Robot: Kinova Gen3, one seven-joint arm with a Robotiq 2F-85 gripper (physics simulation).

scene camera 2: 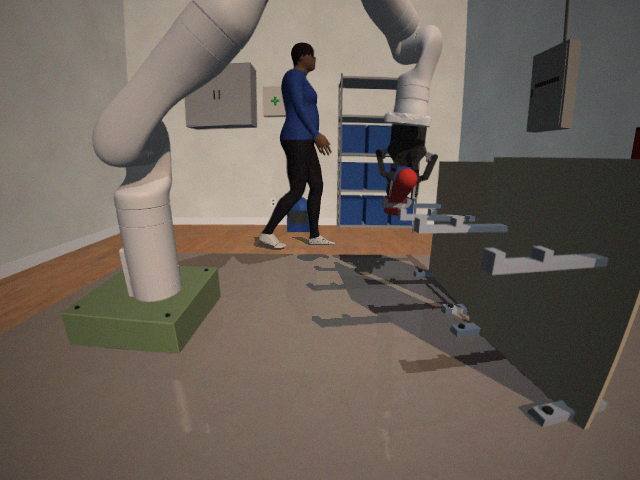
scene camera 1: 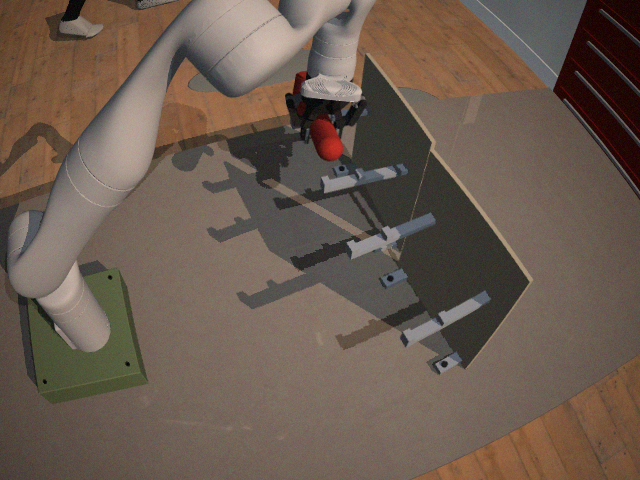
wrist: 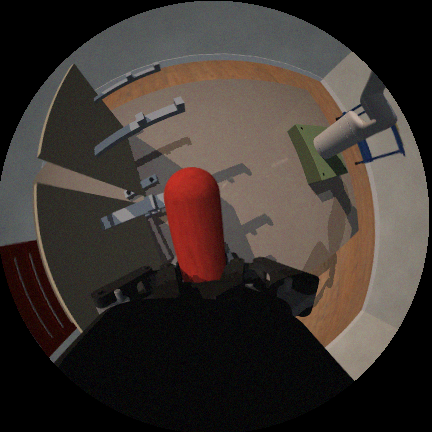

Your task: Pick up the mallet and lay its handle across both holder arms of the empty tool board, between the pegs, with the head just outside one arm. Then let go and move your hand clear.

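Where they show: gripper, fingertip midpoint: (scene camera 2: 401,198) (wrist: 203,259); arm's base at its link origin: (scene camera 2: 158,289) (scene camera 1: 89,329) (wrist: 321,147).
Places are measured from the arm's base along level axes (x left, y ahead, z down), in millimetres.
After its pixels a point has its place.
Observation:
The red mallet (scene camera 1: 324,135) @(x 83, y 490, z -226 mm) (scene camera 2: 403,187) @(x 57, y 486, z -192 mm) (wrist: 195,225) @(x 91, y 499, z -224 mm) is in my gripper (scene camera 1: 321,127) @(x 134, y 507, z -162 mm) (scene camera 2: 402,196) @(x 134, y 507, z -162 mm) (wrist: 203,259) @(x 134, y 507, z -162 mm), shut on its handle. The rounded handle end points toward scene camera 1. The head shows partly behind the gripper there. In scene camera 2 the handle slants, near end higher, and the far red part is partly hidden by a holder arm. The far tool board (scene camera 1: 385,113) @(x 152, y 645, z -177 mm) carries a near arm (scene camera 1: 364,178) @(x 40, y 551, z -144 mm) and a far arm, partly hidden behind the gripper. The handle end shows just above the near arm's outer end in scene camera 1; contact cannot be told.
A nearer board (scene camera 1: 465,232) @(x -147, y 631, z -194 mm) (scene camera 2: 558,217) @(x -171, y 633, z -178 mm) stands beside the far one, with two arms (scene camera 1: 392,235) @(x -90, y 536, z -157 mm) (scene camera 1: 447,317) @(x -251, y 549, z -158 mm) sticking out, both bearing pegs. The green robot base (scene camera 1: 87,335) @(x -49, y 12, z -67 mm) (scene camera 2: 124,330) @(x -103, y -14, z 29 mm) stands opposite. A person (scene camera 2: 299,108) is in the background.

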